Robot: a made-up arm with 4 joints. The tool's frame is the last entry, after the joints.
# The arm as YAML. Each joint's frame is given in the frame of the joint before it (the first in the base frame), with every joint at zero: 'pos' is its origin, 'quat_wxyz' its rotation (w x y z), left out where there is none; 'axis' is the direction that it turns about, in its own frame. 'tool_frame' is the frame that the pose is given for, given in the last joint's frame.
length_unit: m
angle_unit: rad
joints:
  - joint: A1
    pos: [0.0, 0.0, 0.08]
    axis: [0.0, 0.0, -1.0]
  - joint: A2
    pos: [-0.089, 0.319, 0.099]
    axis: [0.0, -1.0, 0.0]
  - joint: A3
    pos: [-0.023, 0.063, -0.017]
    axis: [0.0, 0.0, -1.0]
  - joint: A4
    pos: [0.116, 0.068, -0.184]
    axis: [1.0, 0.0, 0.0]
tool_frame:
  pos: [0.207, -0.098, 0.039]
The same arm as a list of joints. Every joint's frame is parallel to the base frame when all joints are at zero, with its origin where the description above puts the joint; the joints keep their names.
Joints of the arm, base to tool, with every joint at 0 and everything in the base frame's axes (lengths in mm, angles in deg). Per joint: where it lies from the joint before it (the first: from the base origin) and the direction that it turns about. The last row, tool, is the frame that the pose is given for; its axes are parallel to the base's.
A1: axis -z xyz 0 0 80
A2: axis -y xyz -89 319 99
A3: axis -z xyz -23 63 -17
A4: axis +x xyz 116 68 -184
tool: xyz 207 -98 39

